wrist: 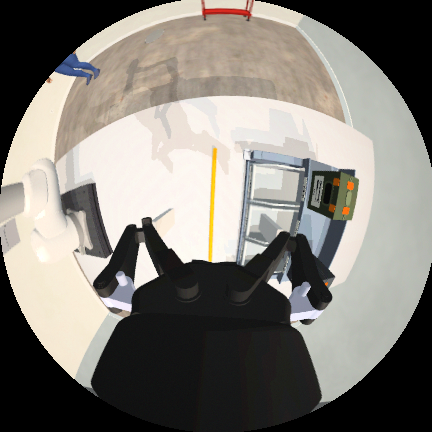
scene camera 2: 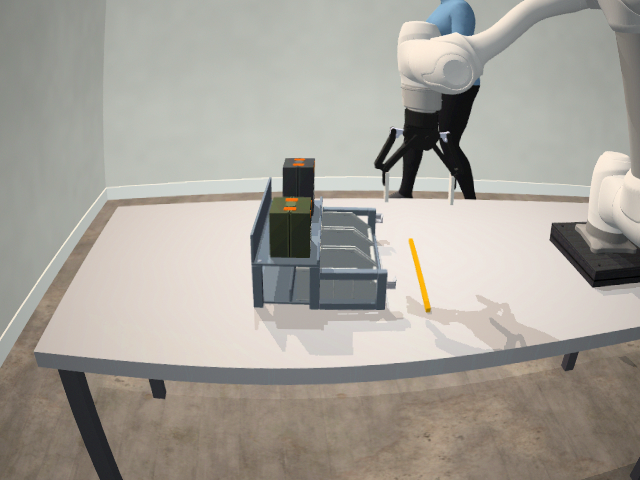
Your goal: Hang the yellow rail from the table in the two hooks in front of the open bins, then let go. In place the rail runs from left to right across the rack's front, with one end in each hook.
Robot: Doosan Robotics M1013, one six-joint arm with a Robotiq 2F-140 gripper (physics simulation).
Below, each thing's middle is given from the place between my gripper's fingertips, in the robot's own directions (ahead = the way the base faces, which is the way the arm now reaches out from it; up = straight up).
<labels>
I see the green case (scene camera 2: 290, 218) 27 cm ahead of my hand, 7 cm to the left of it and 4 cm below it. The rest, counted from my hand: dark case (scene camera 2: 298, 173) (27 cm ahead, 16 cm to the right, 3 cm below).
</labels>
